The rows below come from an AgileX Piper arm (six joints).
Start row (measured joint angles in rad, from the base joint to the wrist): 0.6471 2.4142 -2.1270 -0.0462 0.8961 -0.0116
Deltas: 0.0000 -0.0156 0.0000 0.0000 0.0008 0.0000; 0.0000 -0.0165 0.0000 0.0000 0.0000 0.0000; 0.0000 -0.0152 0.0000 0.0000 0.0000 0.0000; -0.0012 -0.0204 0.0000 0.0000 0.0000 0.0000; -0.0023 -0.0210 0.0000 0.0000 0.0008 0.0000; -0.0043 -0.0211 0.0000 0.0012 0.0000 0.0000; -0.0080 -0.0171 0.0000 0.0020 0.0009 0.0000; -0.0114 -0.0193 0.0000 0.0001 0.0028 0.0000; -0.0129 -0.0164 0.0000 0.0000 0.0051 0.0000; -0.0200 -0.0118 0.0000 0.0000 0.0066 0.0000; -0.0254 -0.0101 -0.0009 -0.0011 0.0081 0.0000; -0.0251 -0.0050 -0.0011 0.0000 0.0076 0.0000; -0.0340 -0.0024 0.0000 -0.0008 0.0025 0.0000; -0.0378 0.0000 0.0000 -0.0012 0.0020 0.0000; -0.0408 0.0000 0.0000 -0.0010 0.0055 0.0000; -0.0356 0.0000 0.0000 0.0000 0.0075 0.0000; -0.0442 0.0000 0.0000 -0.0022 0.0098 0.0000; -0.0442 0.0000 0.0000 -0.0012 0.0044 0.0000
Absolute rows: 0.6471 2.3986 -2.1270 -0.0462 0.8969 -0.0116; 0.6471 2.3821 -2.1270 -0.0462 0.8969 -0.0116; 0.6471 2.3669 -2.1270 -0.0462 0.8969 -0.0116; 0.6459 2.3465 -2.1270 -0.0462 0.8969 -0.0116; 0.6436 2.3255 -2.1270 -0.0462 0.8977 -0.0116; 0.6393 2.3044 -2.1270 -0.0450 0.8977 -0.0116; 0.6313 2.2873 -2.1270 -0.0430 0.8986 -0.0116; 0.6199 2.2680 -2.1270 -0.0429 0.9014 -0.0116; 0.6070 2.2516 -2.1270 -0.0429 0.9065 -0.0116; 0.5870 2.2398 -2.1270 -0.0429 0.9131 -0.0116; 0.5616 2.2297 -2.1279 -0.0440 0.9212 -0.0116; 0.5365 2.2247 -2.1290 -0.0440 0.9288 -0.0116; 0.5025 2.2223 -2.1290 -0.0448 0.9313 -0.0116; 0.4647 2.2223 -2.1290 -0.0460 0.9333 -0.0116; 0.4239 2.2223 -2.1290 -0.0470 0.9388 -0.0116; 0.3883 2.2223 -2.1290 -0.0470 0.9463 -0.0116; 0.3441 2.2223 -2.1290 -0.0492 0.9561 -0.0116; 0.2999 2.2223 -2.1290 -0.0504 0.9605 -0.0116
